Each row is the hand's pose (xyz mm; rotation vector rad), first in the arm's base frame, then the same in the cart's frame.
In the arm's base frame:
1: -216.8 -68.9 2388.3 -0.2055 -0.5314 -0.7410
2: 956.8 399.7 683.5 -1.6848 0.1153 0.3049
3: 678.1 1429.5 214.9 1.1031 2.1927 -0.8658
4: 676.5 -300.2 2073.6 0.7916 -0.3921 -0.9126
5: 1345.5 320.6 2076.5 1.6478 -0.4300 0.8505
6: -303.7 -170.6 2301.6 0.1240 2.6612 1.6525
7: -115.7 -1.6 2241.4 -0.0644 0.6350 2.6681
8: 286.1 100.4 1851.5 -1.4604 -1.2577 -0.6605
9: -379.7 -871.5 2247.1 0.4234 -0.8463 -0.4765
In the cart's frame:
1: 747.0 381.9 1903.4 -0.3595 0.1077 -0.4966
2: 531.9 993.9 -117.1 -1.4975 0.4825 0.9710
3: -101.6 1965.6 -227.6 -0.7074 -2.7828 1.2648
4: 1268.5 279.3 1086.1 0.4958 0.2691 -0.9909
5: 1710.7 991.1 724.5 1.8959 0.1460 0.3472
6: 638.3 267.4 1881.2 -0.3971 -2.0899 -1.3130
7: 725.1 461.2 1731.5 0.8573 0.7952 2.8215
8: 779.6 615.6 1186.4 -1.3792 -0.8028 -0.0675
9: 631.4 -437.7 1829.1 0.3230 -0.1552 -0.4589

